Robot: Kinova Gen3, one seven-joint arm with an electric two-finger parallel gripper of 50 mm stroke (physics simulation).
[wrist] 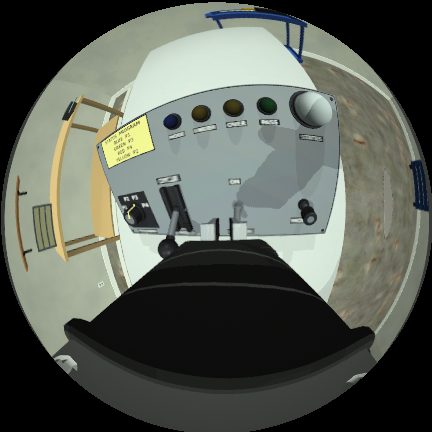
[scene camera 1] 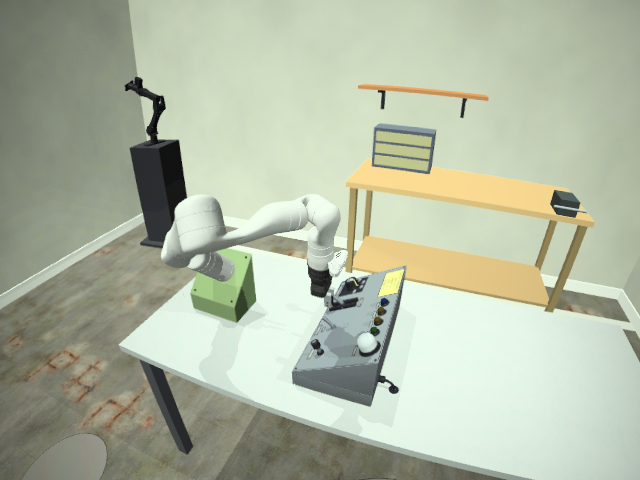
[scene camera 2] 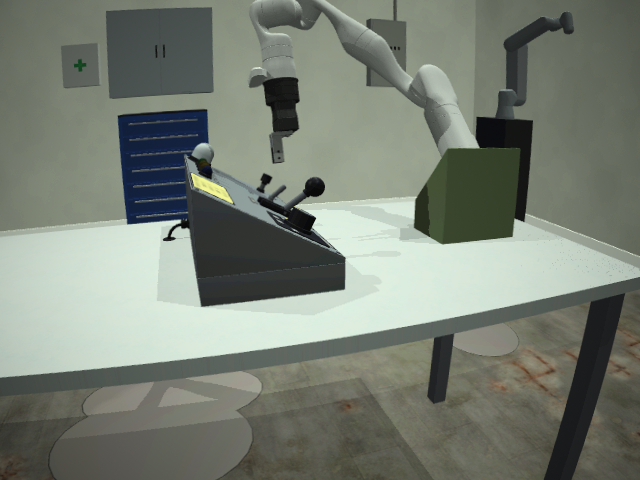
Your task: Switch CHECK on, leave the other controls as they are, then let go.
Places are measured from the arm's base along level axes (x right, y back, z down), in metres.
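Where they show: gripper, fingertip midpoint: point(wrist: 223, 226) point(scene camera 1: 328, 304) point(scene camera 2: 278, 162); arm's base, origin of the base link: point(scene camera 1: 223, 269) point(scene camera 2: 466, 169).
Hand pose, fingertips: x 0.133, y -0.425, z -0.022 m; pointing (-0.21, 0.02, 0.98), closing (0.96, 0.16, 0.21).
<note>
Things, the pixels of their top centre, and the offset from my fingertips. "spot": a spot on its surface instead.
- CHECK toggle, middle of its top: point(wrist: 235, 218) point(scene camera 2: 277, 184) point(scene camera 1: 328, 317) dy -0.001, dx +0.007, dz +0.050 m
- label, surface spot: point(wrist: 234, 181) spot: dy -0.059, dx +0.015, dz +0.064 m
- slide lever with a black ball knob, middle of its top: point(wrist: 161, 252) point(scene camera 2: 314, 177) dy +0.032, dx -0.119, dz +0.017 m
- rotary knob, middle of its top: point(scene camera 2: 301, 206) point(wrist: 125, 216) point(scene camera 1: 351, 277) dy -0.044, dx -0.229, dz +0.047 m
- small black-tipped lever, middle of its top: point(wrist: 311, 210) point(scene camera 2: 262, 173) point(scene camera 1: 318, 341) dy +0.005, dx +0.127, dz +0.041 m
- white dome, surface spot: point(wrist: 314, 109) spot: dy -0.119, dx +0.144, dz -0.032 m
The grey sloped control panel point(scene camera 1: 338, 382) point(scene camera 2: 258, 258) point(wrist: 200, 155) stands on the table. The CHECK toggle point(scene camera 1: 328, 323) point(scene camera 2: 278, 192) point(wrist: 238, 211) is a small grey bar below the ON label point(wrist: 234, 181). In scene camera 2 it leans toward the panel's low edge, away from ON. The label below the toggle is mostly hidden by a finger in the wrist view. My gripper point(scene camera 1: 329, 303) point(scene camera 2: 278, 160) point(wrist: 223, 226) is partly open, with a narrow empty gap between its fingers. It points down above the low part of the panel, apart from the toggle.
A slide lever with a black ball knob point(scene camera 2: 314, 186) point(wrist: 167, 247) and a rotary knob point(scene camera 2: 300, 220) point(wrist: 133, 215) are on one side of the toggle. A small black-tipped lever point(scene camera 1: 316, 345) point(scene camera 2: 265, 179) point(wrist: 307, 212) is on the other. Coloured lamps and a white dome point(scene camera 1: 367, 342) point(wrist: 314, 109) line the high edge.
</note>
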